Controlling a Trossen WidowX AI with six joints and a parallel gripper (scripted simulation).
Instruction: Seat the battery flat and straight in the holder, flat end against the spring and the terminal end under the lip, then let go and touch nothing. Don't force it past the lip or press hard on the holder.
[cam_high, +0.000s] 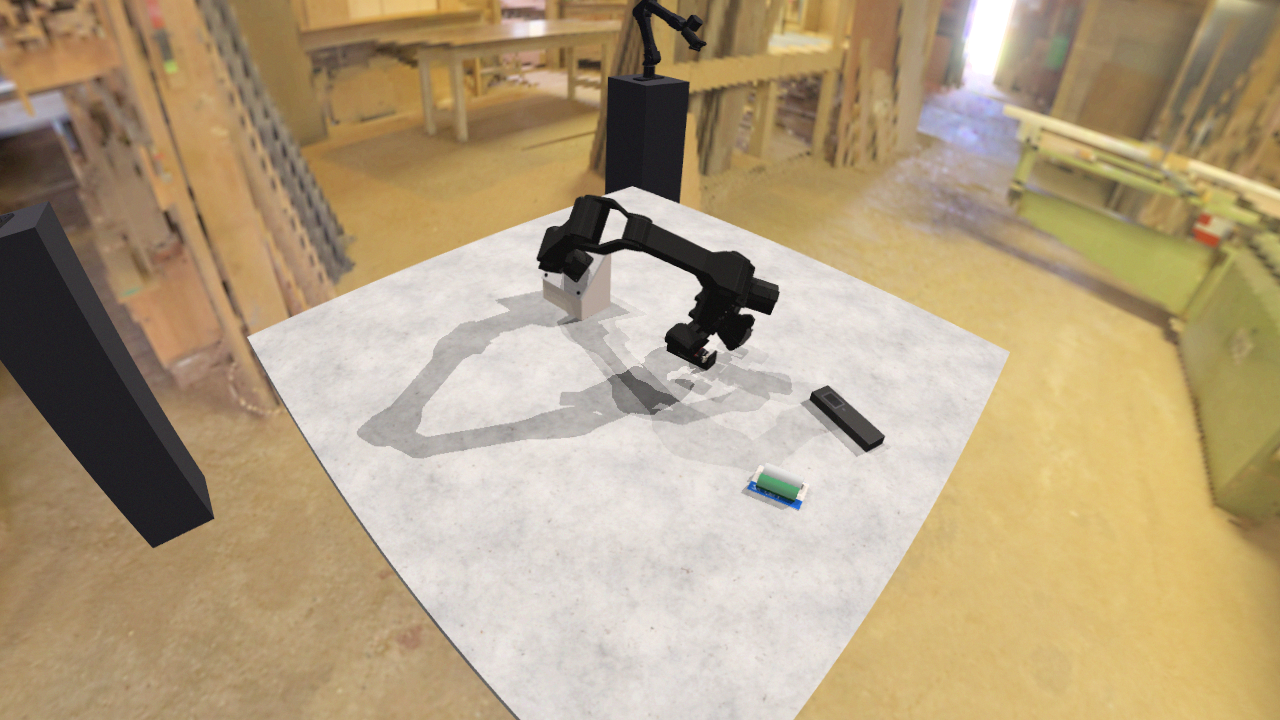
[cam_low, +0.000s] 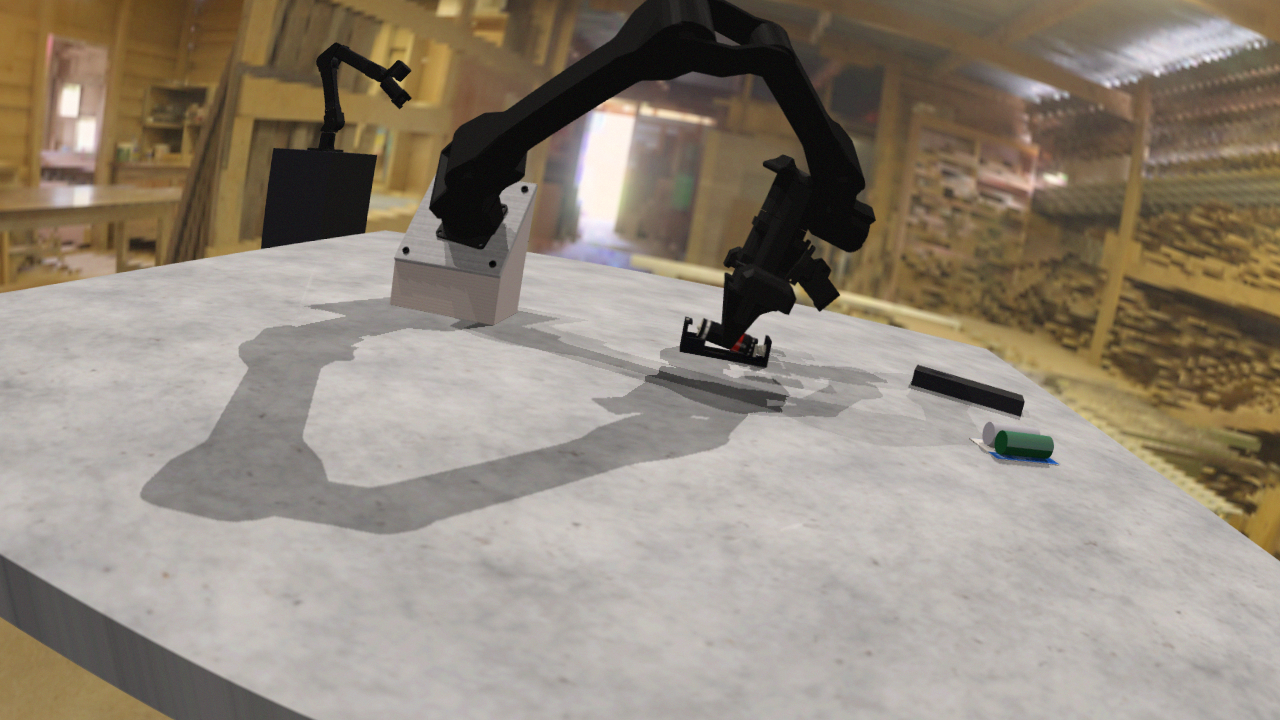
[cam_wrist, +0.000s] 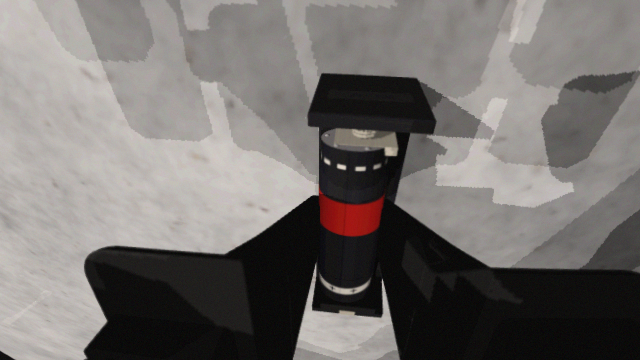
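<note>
The battery lies 10 mm above my gripper tip. Also, from my gripper tip: grey metal contact (30 mm ahead); then black bar-shaped device (320 mm ahead, 90 mm to the left).
</note>
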